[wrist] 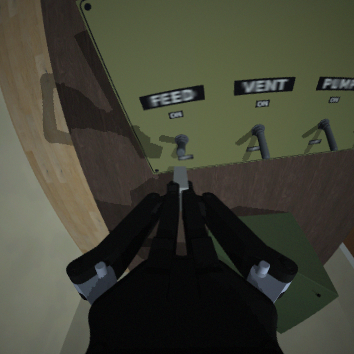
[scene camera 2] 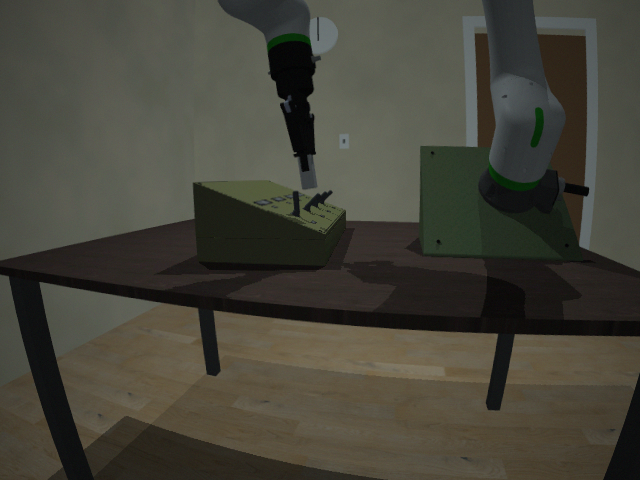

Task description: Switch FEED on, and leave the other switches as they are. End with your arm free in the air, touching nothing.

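Pixels of known places: gripper, fingertip midpoint: [wrist: 179, 175] [scene camera 2: 309, 188]; arm's base, origin of the base link: [scene camera 2: 508, 189].
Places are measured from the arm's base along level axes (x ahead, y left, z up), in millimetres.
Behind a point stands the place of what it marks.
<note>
The olive switch box [scene camera 2: 258, 250] {x 480, y 338, z -114 mm} [wrist: 200, 40] {x 571, y 243, z -6 mm} stands on the table. The FEED lever [scene camera 2: 296, 204] {x 436, y 261, z -32 mm} [wrist: 181, 145] {x 445, y 255, z -17 mm} stands nearly upright in the scene view, apart in angle from the other levers; in the wrist view it looks short, below its FEED label [wrist: 172, 96] {x 507, y 271, z -27 mm}. The VENT lever [wrist: 262, 142] {x 457, y 138, z -29 mm} and the PUMP lever [wrist: 328, 136] {x 483, y 25, z -31 mm} lean away from their ON marks, towards the box's low edge. My gripper [scene camera 2: 308, 186] {x 409, y 255, z 0 mm} [wrist: 179, 175] {x 409, y 255, z 0 mm} is shut and empty. Its tip is above the panel near the FEED lever, with a small visible gap to it.
A green sloped box [scene camera 2: 449, 206] {x 143, y 64, z -42 mm} [wrist: 270, 240] {x 212, y 19, z -48 mm} stands on the dark table [scene camera 2: 372, 312] {x 222, y 496, z -142 mm} at the right. A thick grey arm section [scene camera 2: 519, 124] {x 12, y 198, z 125 mm} hangs in front of that box in the scene view. A door and a wall switch plate [scene camera 2: 344, 141] show behind.
</note>
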